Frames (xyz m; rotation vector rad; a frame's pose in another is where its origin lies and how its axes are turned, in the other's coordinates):
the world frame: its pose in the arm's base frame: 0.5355 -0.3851 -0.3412 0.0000 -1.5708 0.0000
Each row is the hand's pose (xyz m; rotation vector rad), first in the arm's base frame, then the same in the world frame.
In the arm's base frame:
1: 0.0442 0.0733 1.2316 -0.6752 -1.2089 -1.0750
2: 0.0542 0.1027 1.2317 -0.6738 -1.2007 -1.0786
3: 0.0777 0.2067 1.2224 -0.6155 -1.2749 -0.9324
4: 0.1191 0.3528 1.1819 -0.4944 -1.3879 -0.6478
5: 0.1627 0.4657 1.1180 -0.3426 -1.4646 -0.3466
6: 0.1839 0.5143 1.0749 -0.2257 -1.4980 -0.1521
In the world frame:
1: 1.5728 0.4584 0.4913 -1.1523 0.1650 -0.2632
2: 1.5729 0.4878 0.4813 -1.1549 0.1723 -0.2668
3: 1.5636 0.5918 0.4578 -1.0136 0.1451 -0.2075
4: 1.5231 0.7379 0.4164 -0.7407 0.1041 -0.0995
5: 1.4592 0.8508 0.3728 -0.4441 0.0784 -0.0026
6: 1.4161 0.8994 0.3516 -0.2427 0.0642 0.0473

